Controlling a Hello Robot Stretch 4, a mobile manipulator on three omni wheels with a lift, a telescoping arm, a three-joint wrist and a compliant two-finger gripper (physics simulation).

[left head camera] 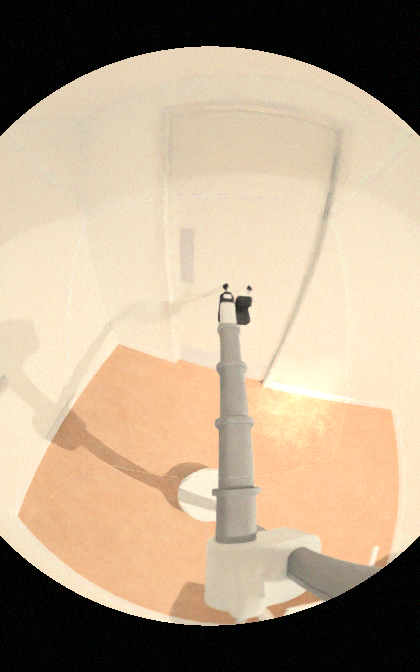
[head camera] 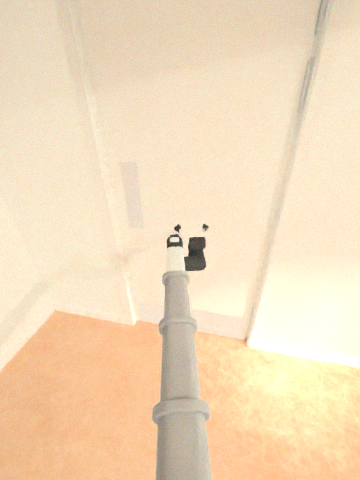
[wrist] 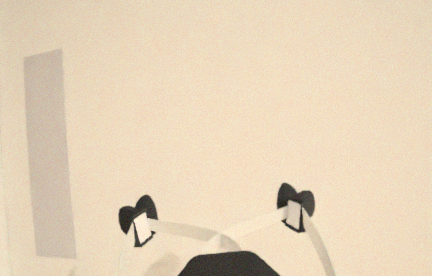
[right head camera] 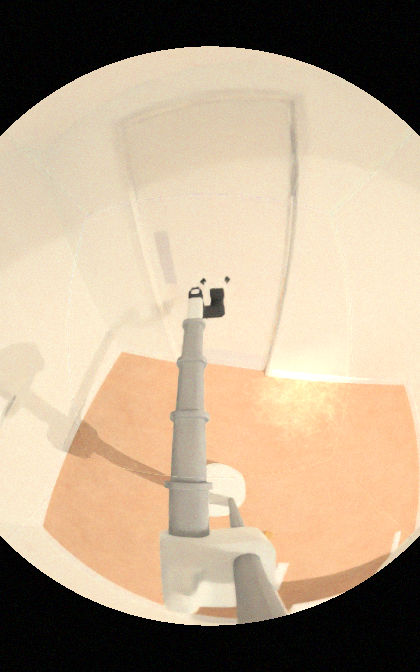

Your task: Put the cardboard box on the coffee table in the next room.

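My gripper (head camera: pixel 191 228) (left head camera: pixel 237 287) (right head camera: pixel 215 280) (wrist: pixel 216 204) is open, with its two dark fingertips wide apart and nothing between them. The arm is stretched far out, and the gripper is in front of a pale door (head camera: pixel 200 125) (left head camera: pixel 250 220) (right head camera: pixel 220 200) (wrist: pixel 200 100). Whether the fingertips touch the door I cannot tell. A grey upright plate (head camera: pixel 132 195) (left head camera: pixel 187 255) (right head camera: pixel 165 257) (wrist: pixel 50 155) on the door is to the left of the gripper. The cardboard box and the coffee table do not show in these views.
The door's frame runs up both sides, with pale walls (head camera: pixel 320 290) (left head camera: pixel 375 310) (right head camera: pixel 380 310) beyond it. The floor (head camera: pixel 75 390) (left head camera: pixel 150 415) (right head camera: pixel 135 410) is orange. The robot's round white base (left head camera: pixel 197 495) (right head camera: pixel 227 482) is below the arm. Shadows of the robot fall on the left wall and floor.
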